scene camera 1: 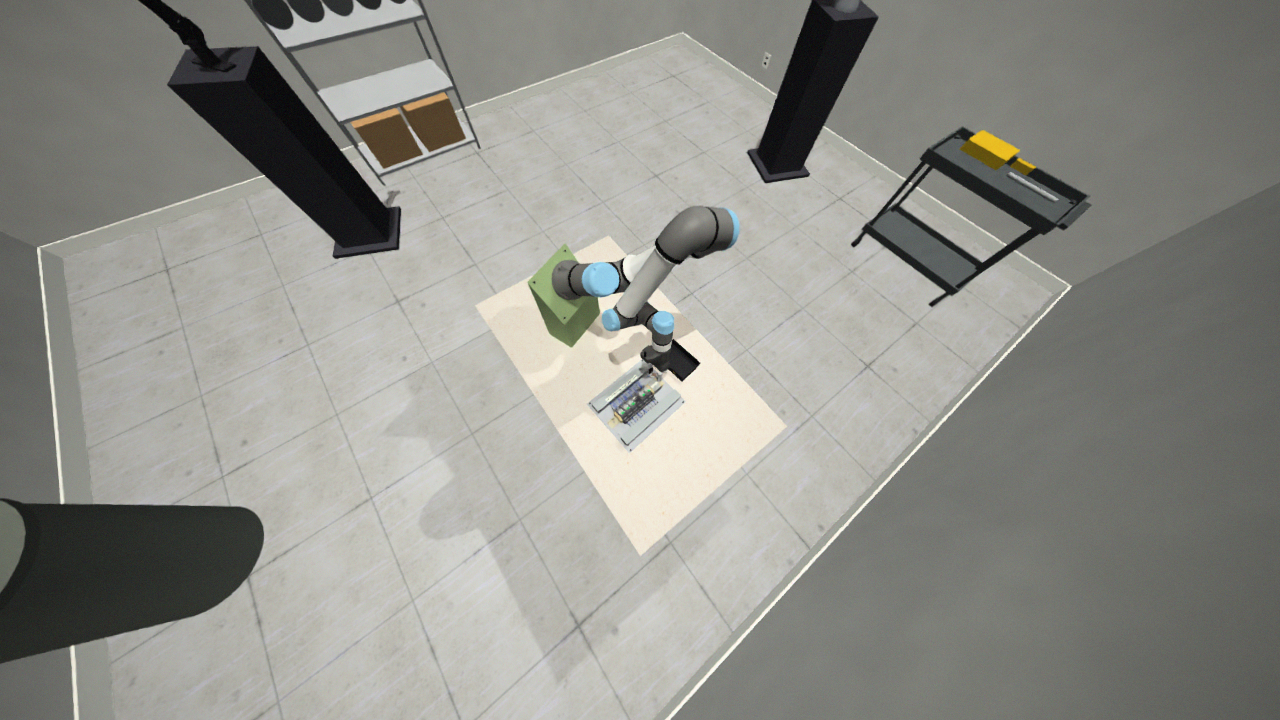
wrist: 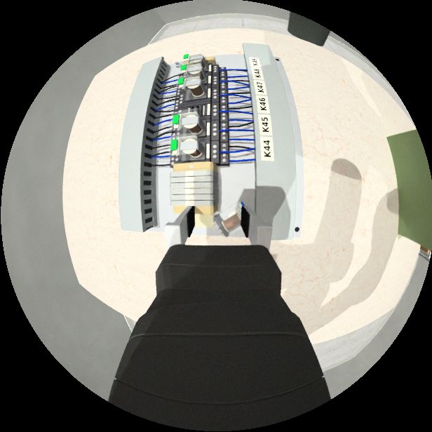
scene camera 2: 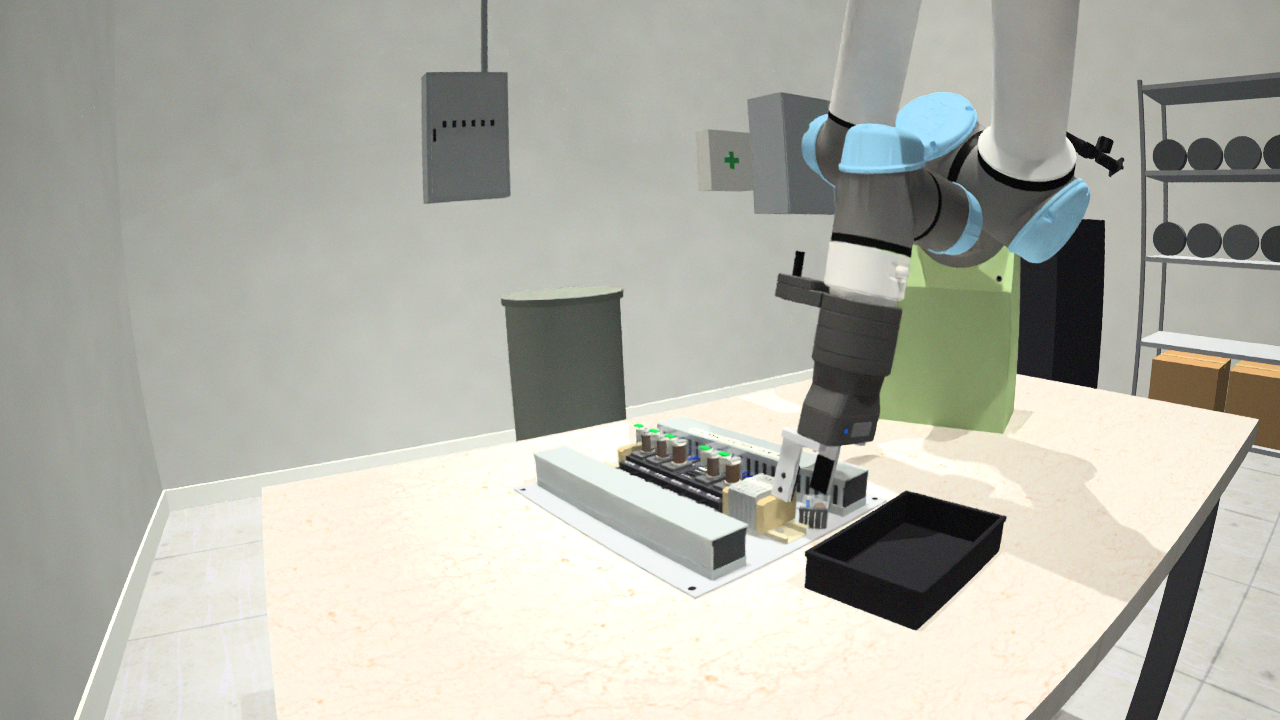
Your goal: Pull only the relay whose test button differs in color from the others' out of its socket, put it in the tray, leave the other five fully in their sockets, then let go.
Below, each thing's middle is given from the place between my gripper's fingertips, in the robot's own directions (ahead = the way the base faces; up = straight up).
I see the beige block [scene camera 2: 771, 511] 3 cm ahead of my hand, 1 cm to the left of it and 1 cm below it. The rest, counted from my hand: panel plate [scene camera 2: 761, 550] (8 cm ahead, 10 cm to the right, 3 cm below).
